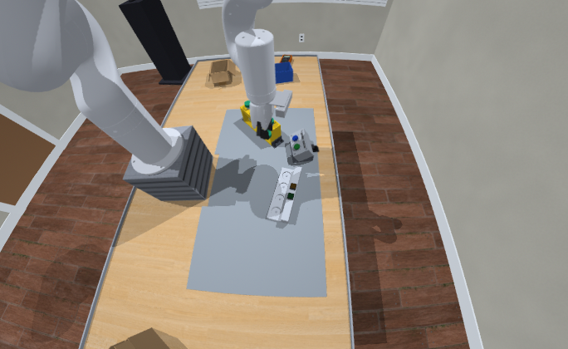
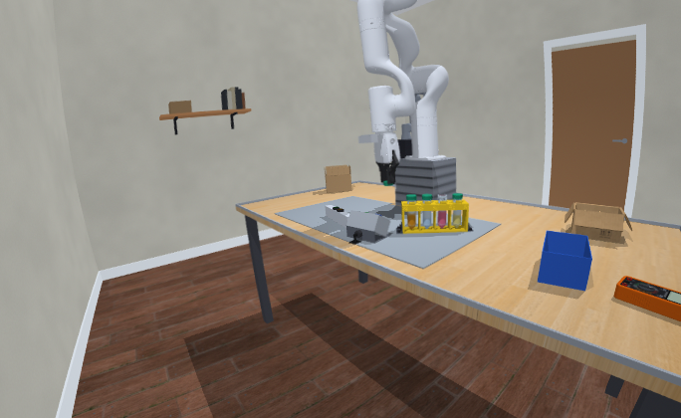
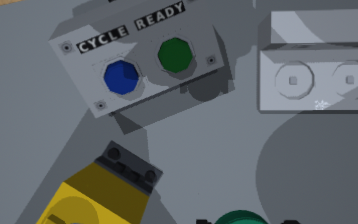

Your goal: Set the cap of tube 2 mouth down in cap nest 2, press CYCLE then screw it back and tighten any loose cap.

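The blue key is 110 mm below my hand, 100 mm ahead of it and 70 mm to the left of it. Round my hand: green key 110 mm below, 110 mm ahead, 30 mm to the left; then green cap 20 mm below; then key housing 120 mm below, 120 mm ahead, 50 mm to the left.
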